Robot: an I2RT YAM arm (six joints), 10 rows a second.
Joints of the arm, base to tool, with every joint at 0 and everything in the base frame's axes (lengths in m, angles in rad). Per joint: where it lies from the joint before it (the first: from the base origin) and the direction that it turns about. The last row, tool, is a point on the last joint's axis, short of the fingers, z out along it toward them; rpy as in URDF.
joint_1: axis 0 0 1 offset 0.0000 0.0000 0.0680
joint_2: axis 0 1 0 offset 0.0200 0.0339 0.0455
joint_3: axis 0 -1 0 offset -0.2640 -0.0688 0.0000
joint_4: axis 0 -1 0 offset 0.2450 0.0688 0.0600
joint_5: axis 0 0 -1 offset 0.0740 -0.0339 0.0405
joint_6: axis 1 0 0 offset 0.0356 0.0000 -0.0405
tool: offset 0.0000 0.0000 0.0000 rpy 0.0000 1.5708 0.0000
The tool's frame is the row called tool.
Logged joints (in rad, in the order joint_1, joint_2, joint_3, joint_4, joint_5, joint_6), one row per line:
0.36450 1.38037 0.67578 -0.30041 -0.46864 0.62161
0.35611 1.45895 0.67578 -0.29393 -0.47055 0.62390
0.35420 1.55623 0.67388 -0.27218 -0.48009 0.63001
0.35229 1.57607 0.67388 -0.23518 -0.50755 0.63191
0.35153 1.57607 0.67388 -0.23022 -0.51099 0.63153
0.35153 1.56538 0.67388 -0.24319 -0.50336 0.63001
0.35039 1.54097 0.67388 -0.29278 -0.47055 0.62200
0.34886 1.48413 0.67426 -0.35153 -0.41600 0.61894
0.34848 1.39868 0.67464 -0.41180 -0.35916 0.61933
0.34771 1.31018 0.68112 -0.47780 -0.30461 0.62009
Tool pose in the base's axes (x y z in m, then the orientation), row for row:
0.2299 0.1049 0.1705 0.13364 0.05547 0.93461 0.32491
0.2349 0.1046 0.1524 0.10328 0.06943 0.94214 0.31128
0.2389 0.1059 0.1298 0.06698 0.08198 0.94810 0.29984
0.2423 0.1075 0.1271 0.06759 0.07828 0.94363 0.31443
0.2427 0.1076 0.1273 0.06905 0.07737 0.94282 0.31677
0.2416 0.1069 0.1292 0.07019 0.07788 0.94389 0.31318
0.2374 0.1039 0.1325 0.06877 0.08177 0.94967 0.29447
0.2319 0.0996 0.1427 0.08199 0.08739 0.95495 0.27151
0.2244 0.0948 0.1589 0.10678 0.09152 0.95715 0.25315
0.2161 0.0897 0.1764 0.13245 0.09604 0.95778 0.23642
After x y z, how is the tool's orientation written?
As a quaternion, w x y z.
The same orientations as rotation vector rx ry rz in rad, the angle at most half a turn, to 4 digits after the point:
0.1608 2.7099 0.9421
0.2048 2.7797 0.9184
0.2471 2.8579 0.9038
0.2359 2.8433 0.9474
0.2329 2.8384 0.9537
0.2343 2.8397 0.9422
0.2462 2.8595 0.8867
0.2611 2.8529 0.8111
0.2695 2.8183 0.7454
0.2787 2.7790 0.6860

